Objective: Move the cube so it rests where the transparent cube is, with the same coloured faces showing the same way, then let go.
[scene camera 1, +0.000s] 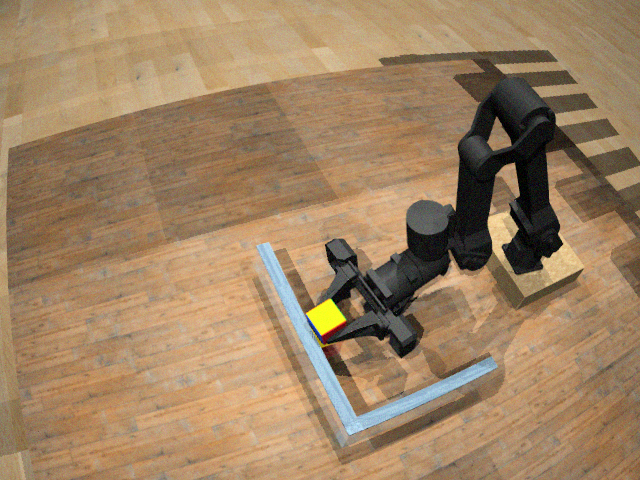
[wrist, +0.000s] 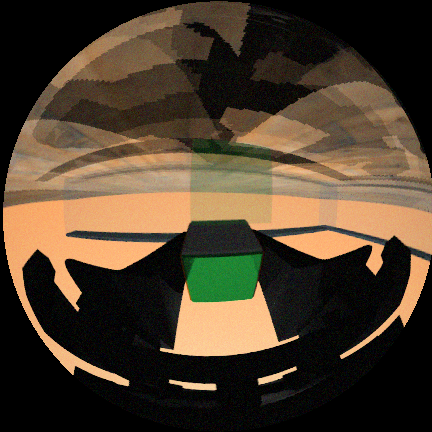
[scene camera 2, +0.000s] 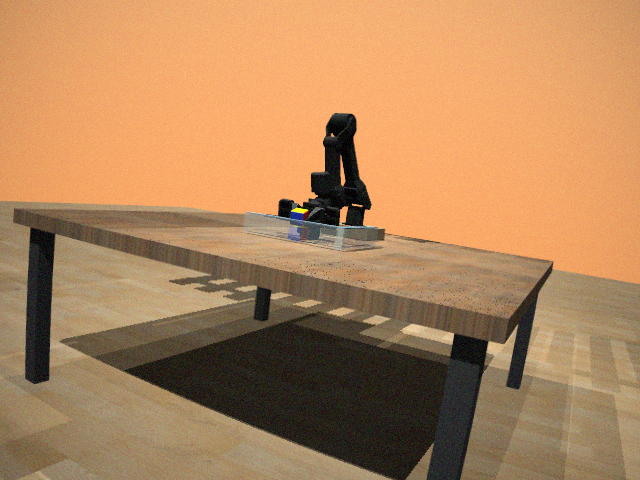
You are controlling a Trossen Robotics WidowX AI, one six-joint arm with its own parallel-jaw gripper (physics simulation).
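Places are measured from the arm's base along level axes (x ahead, y left, z up), in millimetres.
Pixels of known places: gripper, fingertip midpoint: (scene camera 1: 318,330) (wrist: 218,236); arm's base, link origin: (scene camera 1: 522,257) (scene camera 2: 354,225).
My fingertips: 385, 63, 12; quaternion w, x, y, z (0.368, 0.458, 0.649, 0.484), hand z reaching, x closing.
For each thing: its top centre in the pictures, then the offset to it from my fingertips, as dx, dy, dz. Level surfaces: height alone.
- solid cube, top centre: (wrist: 219,291) (scene camera 1: 329,312) (scene camera 2: 300,208) -12, -3, +37
- transparent cube, top centre: (wrist: 223,218) (scene camera 1: 324,333) -11, -1, -14
- wooden table, surface height: dz -54
The solid cube (scene camera 1: 326,316) (scene camera 2: 298,213) (wrist: 222,278) has a yellow top, with blue and red sides in the scene views and a green face towards the wrist camera. My gripper (scene camera 1: 327,320) (scene camera 2: 300,214) (wrist: 218,236) is shut on it, one finger on each side, and holds it raised near the top of the long clear wall. The transparent cube (scene camera 1: 331,349) (scene camera 2: 297,233) (wrist: 231,185) stands below it on the table, mostly hidden in scene camera 1. Its yellow, red, blue and green faces look turned much like the held cube's. In the wrist view it sits slightly right.
A clear wall with a light blue top edge (scene camera 1: 285,289) (scene camera 2: 268,215) runs close past both cubes. A second clear wall (scene camera 1: 426,396) meets it at a corner. The arm's base stands on a pale block (scene camera 1: 550,281) on the wooden table (scene camera 1: 129,330) (scene camera 2: 439,281).
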